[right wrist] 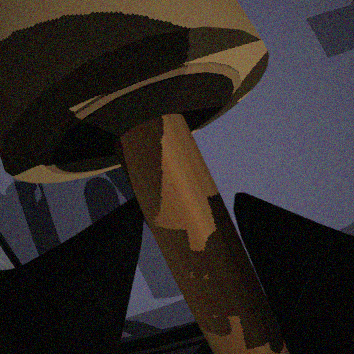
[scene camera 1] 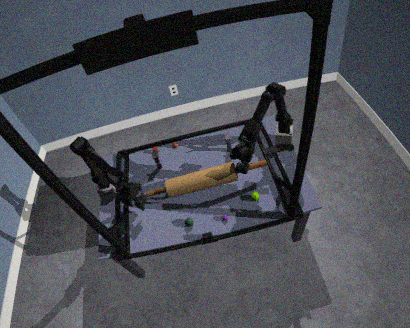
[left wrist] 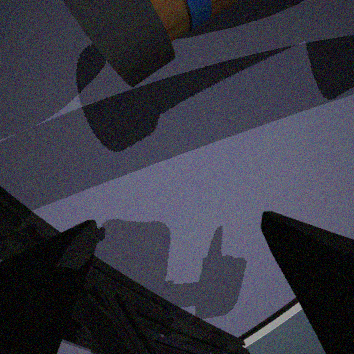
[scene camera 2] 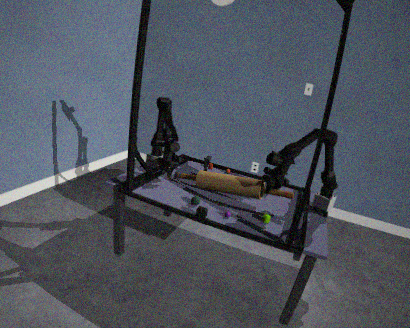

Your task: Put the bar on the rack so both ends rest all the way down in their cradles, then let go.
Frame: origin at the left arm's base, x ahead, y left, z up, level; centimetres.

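Where they show: left gripper, fingertip midpoint: (scene camera 1: 138,208) (left wrist: 180,224) (scene camera 2: 165,176); right gripper, fingertip midpoint: (right wrist: 188,203) (scene camera 2: 268,193); left arm's base, link origin: (scene camera 1: 104,183) (scene camera 2: 156,154); right arm's base, link origin: (scene camera 1: 284,129) (scene camera 2: 326,195).
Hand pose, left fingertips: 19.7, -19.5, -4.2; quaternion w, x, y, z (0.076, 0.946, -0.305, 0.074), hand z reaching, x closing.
Note:
Each offset is from my left fingertips to the top centre of the thing, as dx, dy, dz.
The bar, a thick tan wooden roll with thinner handles (scene camera 1: 200,179) (scene camera 2: 227,183) (left wrist: 175,15) (right wrist: 185,185), is held above the table. A dark cap and a blue band show at its left end in the left wrist view. My right gripper (scene camera 1: 241,167) (scene camera 2: 270,187) (right wrist: 188,203) is shut on the right handle, close to the roll. My left gripper (scene camera 1: 142,201) (left wrist: 180,224) is open and empty beside the bar's left end, apart from it. One dark upright of the rack @[+13.8, +28.8, +9.2] (scene camera 1: 158,161) (scene camera 2: 207,161) stands behind the bar; the other upright and both cradles cannot be made out.
A dark frame (scene camera 1: 170,247) borders the table, with tall posts at the sides. Red @[+12.1, +42.4, +0.2] (scene camera 1: 155,149) and orange @[+25.4, +43.0, -0.2] (scene camera 1: 175,145) balls lie behind the bar. Dark green @[+27.0, -14.4, +1.1] (scene camera 1: 189,221), purple @[+45.4, -16.1, -0.5] (scene camera 1: 225,218) and lime @[+63.7, -8.2, -0.5] (scene camera 1: 255,196) balls lie in front of it.

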